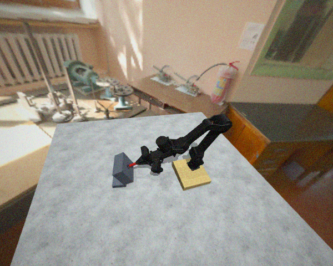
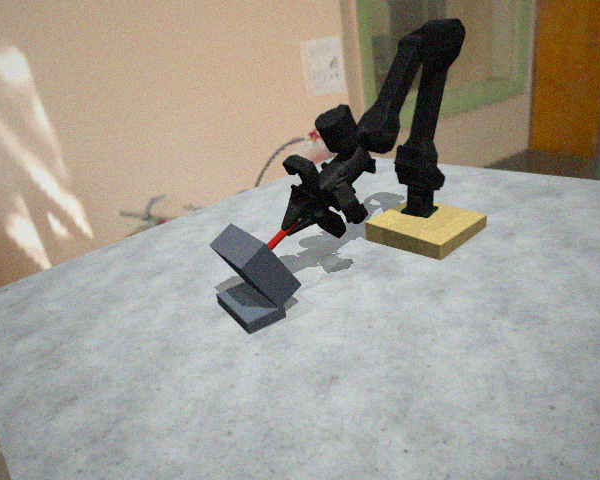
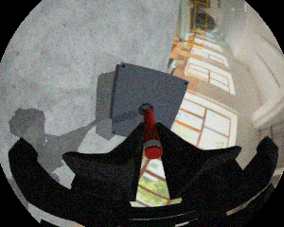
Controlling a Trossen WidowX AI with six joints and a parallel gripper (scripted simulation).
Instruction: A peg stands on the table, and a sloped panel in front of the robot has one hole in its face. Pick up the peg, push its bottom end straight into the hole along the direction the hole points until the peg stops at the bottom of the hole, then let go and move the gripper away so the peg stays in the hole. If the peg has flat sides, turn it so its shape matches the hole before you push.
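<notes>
The grey sloped panel lies 60 mm ahead of my gripper tip, 40 mm below it and 20 mm to the right of it. The rest, counted from my gripper tip: red round peg 10 mm behind, 10 mm above; grey foot plate 110 mm below, 90 mm ahead, 30 mm to the right.
</notes>
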